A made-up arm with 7 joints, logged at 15 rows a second.
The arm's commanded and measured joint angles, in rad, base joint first. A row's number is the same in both.
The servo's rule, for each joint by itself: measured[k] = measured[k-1] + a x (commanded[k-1-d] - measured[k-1]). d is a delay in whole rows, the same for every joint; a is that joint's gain. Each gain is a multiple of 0.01, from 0.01 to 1. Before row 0 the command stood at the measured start. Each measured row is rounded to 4 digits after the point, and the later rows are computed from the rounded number. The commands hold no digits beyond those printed.
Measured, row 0:
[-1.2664 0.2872 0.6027 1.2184 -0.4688 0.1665 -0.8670]
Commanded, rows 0 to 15:
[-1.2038 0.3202 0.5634 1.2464 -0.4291 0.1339 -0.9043]
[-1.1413 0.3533 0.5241 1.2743 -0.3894 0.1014 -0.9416]
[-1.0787 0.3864 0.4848 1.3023 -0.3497 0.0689 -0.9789]
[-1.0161 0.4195 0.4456 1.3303 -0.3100 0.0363 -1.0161]
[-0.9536 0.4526 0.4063 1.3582 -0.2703 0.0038 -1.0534]
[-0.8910 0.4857 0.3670 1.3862 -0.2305 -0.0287 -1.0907]
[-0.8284 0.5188 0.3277 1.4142 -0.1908 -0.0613 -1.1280]
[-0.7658 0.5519 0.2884 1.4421 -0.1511 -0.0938 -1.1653]
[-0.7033 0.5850 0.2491 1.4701 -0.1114 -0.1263 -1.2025]
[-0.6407 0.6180 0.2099 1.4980 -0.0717 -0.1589 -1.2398]
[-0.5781 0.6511 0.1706 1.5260 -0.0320 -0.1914 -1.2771]
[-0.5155 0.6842 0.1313 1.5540 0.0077 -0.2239 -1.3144]
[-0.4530 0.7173 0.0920 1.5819 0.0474 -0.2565 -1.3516]
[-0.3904 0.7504 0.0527 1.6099 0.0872 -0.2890 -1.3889]
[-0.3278 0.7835 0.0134 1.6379 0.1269 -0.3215 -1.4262]
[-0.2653 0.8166 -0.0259 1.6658 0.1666 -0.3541 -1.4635]
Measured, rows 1 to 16:
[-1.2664 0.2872 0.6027 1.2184 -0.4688 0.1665 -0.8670]
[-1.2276 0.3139 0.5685 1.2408 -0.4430 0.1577 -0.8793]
[-1.1741 0.3458 0.5299 1.2676 -0.4082 0.1425 -0.8999]
[-1.1150 0.3787 0.4907 1.2954 -0.3702 0.1226 -0.9260]
[-1.0537 0.4117 0.4515 1.3233 -0.3311 0.0993 -0.9557]
[-0.9916 0.4448 0.4122 1.3512 -0.2916 0.0735 -0.9879]
[-0.9292 0.4779 0.3729 1.3792 -0.2519 0.0459 -1.0218]
[-0.8667 0.5110 0.3336 1.4072 -0.2122 0.0170 -1.0568]
[-0.8041 0.5441 0.2943 1.4351 -0.1725 -0.0129 -1.0926]
[-0.7416 0.5772 0.2550 1.4631 -0.1328 -0.0435 -1.1289]
[-0.6790 0.6102 0.2158 1.4910 -0.0931 -0.0747 -1.1655]
[-0.6164 0.6433 0.1765 1.5190 -0.0534 -0.1062 -1.2023]
[-0.5538 0.6764 0.1372 1.5470 -0.0137 -0.1380 -1.2393]
[-0.4913 0.7095 0.0979 1.5749 0.0260 -0.1700 -1.2764]
[-0.4287 0.7426 0.0586 1.6029 0.0658 -0.2021 -1.3135]
[-0.3661 0.7757 0.0193 1.6309 0.1055 -0.2343 -1.3507]
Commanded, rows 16 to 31:
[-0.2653 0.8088 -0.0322 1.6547 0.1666 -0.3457 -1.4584]
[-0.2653 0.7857 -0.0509 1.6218 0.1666 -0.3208 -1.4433]
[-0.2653 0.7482 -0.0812 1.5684 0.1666 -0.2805 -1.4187]
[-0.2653 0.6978 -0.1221 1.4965 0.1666 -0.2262 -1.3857]
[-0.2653 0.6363 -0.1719 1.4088 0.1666 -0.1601 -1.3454]
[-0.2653 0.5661 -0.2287 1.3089 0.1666 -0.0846 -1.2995]
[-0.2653 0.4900 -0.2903 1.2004 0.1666 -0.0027 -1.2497]
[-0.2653 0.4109 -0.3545 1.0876 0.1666 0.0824 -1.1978]
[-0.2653 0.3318 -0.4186 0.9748 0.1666 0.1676 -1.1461]
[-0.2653 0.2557 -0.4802 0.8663 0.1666 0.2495 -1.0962]
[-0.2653 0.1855 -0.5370 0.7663 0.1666 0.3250 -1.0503]
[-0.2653 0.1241 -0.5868 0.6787 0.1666 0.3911 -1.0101]
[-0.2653 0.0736 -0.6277 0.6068 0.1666 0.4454 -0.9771]
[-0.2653 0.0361 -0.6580 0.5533 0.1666 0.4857 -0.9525]
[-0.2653 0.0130 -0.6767 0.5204 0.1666 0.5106 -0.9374]
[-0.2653 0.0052 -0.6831 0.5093 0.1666 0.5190 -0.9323]
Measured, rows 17 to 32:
[-0.3036 0.8088 -0.0200 1.6588 0.1452 -0.2666 -1.3879]
[-0.2799 0.8088 -0.0306 1.6555 0.1591 -0.2880 -1.4112]
[-0.2708 0.7901 -0.0483 1.6285 0.1640 -0.2969 -1.4218]
[-0.2674 0.7562 -0.0769 1.5804 0.1657 -0.2925 -1.4208]
[-0.2661 0.7089 -0.1162 1.5133 0.1663 -0.2746 -1.4092]
[-0.2656 0.6501 -0.1647 1.4297 0.1665 -0.2437 -1.3881]
[-0.2654 0.5821 -0.2204 1.3331 0.1666 -0.2007 -1.3589]
[-0.2653 0.5075 -0.2812 1.2269 0.1666 -0.1472 -1.3229]
[-0.2653 0.4293 -0.3450 1.1155 0.1666 -0.0852 -1.2816]
[-0.2653 0.3503 -0.4090 1.0029 0.1666 -0.0169 -1.2369]
[-0.2653 0.2737 -0.4709 0.8936 0.1666 0.0550 -1.1905]
[-0.2653 0.2023 -0.5284 0.7918 0.1666 0.1279 -1.1442]
[-0.2653 0.1390 -0.5792 0.7013 0.1666 0.1990 -1.0999]
[-0.2653 0.0860 -0.6214 0.6257 0.1666 0.2655 -1.0594]
[-0.2653 0.0456 -0.6532 0.5678 0.1666 0.3250 -1.0241]
[-0.2653 0.0192 -0.6736 0.5299 0.1666 0.3751 -0.9955]

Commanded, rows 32 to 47:
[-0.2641 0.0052 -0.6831 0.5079 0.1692 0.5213 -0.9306]
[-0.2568 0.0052 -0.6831 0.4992 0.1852 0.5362 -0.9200]
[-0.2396 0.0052 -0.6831 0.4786 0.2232 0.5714 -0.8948]
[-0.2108 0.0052 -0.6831 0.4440 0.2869 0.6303 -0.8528]
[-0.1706 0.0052 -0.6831 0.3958 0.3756 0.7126 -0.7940]
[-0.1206 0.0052 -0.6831 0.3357 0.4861 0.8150 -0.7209]
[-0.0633 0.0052 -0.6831 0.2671 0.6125 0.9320 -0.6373]
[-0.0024 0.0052 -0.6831 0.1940 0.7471 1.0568 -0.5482]
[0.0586 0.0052 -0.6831 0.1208 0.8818 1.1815 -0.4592]
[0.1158 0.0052 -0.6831 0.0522 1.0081 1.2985 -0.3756]
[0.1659 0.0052 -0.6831 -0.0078 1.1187 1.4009 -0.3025]
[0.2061 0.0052 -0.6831 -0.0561 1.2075 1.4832 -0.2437]
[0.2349 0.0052 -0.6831 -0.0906 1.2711 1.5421 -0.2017]
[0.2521 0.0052 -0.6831 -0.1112 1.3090 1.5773 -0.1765]
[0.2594 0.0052 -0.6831 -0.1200 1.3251 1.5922 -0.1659]
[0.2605 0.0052 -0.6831 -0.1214 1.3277 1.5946 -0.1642]
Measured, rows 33 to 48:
[-0.2653 0.0079 -0.6819 0.5134 0.1666 0.4140 -0.9746]
[-0.2646 0.0057 -0.6829 0.5090 0.1683 0.4430 -0.9601]
[-0.2598 0.0053 -0.6831 0.5012 0.1793 0.4682 -0.9469]
[-0.2473 0.0052 -0.6831 0.4831 0.2078 0.4961 -0.9297]
[-0.2247 0.0052 -0.6831 0.4518 0.2592 0.5323 -0.9043]
[-0.1912 0.0052 -0.6831 0.4070 0.3349 0.5810 -0.8679]
[-0.1474 0.0052 -0.6831 0.3500 0.4332 0.6442 -0.8194]
[-0.0953 0.0052 -0.6831 0.2837 0.5497 0.7219 -0.7593]
[-0.0377 0.0052 -0.6831 0.2119 0.6780 0.8123 -0.6896]
[0.0220 0.0052 -0.6831 0.1390 0.8105 0.9120 -0.6136]
[0.0802 0.0052 -0.6831 0.0696 0.9389 1.0164 -0.5351]
[0.1333 0.0052 -0.6831 0.0077 1.0558 1.1202 -0.4583]
[0.1784 0.0052 -0.6831 -0.0433 1.1544 1.2182 -0.3875]
[0.2134 0.0052 -0.6831 -0.0811 1.2303 1.3057 -0.3262]
[0.2374 0.0052 -0.6831 -0.1052 1.2815 1.3790 -0.2768]
[0.2510 0.0052 -0.6831 -0.1170 1.3098 1.4366 -0.2402]

